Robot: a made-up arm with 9 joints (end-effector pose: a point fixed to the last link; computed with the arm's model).
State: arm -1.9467 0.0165 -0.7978 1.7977 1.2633 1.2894 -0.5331 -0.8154 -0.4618
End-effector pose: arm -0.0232 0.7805 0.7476 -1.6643 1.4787 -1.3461
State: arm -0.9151 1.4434 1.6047 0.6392 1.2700 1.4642 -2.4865 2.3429 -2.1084
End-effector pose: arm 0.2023 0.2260 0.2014 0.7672 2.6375 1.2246
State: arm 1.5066 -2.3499 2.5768 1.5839 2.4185 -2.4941 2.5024 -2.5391 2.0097
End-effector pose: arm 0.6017 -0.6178 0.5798 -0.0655 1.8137 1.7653
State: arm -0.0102 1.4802 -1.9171 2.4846 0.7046 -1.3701 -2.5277 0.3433 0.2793
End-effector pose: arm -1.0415 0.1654 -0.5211 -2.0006 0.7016 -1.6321
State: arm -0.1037 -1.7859 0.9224 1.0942 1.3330 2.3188 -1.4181 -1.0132 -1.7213
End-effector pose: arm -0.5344 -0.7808 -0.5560 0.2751 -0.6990 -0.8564
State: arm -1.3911 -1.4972 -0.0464 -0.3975 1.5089 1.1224 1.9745 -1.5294 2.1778
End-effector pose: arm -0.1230 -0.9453 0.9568 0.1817 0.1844 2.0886
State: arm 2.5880 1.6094 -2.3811 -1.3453 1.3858 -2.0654 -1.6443 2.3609 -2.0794
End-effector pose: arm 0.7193 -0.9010 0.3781 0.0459 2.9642 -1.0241
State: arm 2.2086 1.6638 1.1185 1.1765 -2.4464 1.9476 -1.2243 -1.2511 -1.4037
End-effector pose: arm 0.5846 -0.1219 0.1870 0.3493 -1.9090 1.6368
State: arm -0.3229 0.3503 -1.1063 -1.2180 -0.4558 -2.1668 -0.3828 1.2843 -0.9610
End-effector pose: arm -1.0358 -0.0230 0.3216 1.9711 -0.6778 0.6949
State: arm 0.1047 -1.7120 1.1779 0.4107 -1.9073 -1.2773 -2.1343 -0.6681 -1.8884
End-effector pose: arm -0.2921 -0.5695 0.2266 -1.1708 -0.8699 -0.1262
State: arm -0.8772 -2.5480 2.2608 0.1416 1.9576 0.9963 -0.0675 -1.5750 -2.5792
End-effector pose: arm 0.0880 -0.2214 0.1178 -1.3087 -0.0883 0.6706
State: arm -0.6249 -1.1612 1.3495 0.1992 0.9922 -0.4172 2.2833 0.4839 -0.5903
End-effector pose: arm -0.4917 -0.2278 -0.5233 -0.4164 -1.0184 -0.7500
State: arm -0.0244 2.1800 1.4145 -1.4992 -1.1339 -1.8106 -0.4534 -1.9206 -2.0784
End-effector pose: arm -0.2000 -0.2762 0.4122 0.9618 0.5838 -0.1073
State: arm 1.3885 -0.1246 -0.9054 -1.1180 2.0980 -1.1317 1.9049 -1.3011 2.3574
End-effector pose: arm 0.0429 -0.7625 -0.9444 -1.1394 -0.3472 -1.6758
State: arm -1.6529 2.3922 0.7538 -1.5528 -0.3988 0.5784 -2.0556 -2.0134 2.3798
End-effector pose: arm 0.1543 0.5575 0.3301 -0.7847 2.4752 -1.0847
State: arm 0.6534 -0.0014 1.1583 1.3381 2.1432 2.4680 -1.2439 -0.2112 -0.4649
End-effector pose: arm 0.1782 0.5810 -0.7679 0.9421 -1.6668 -0.4233
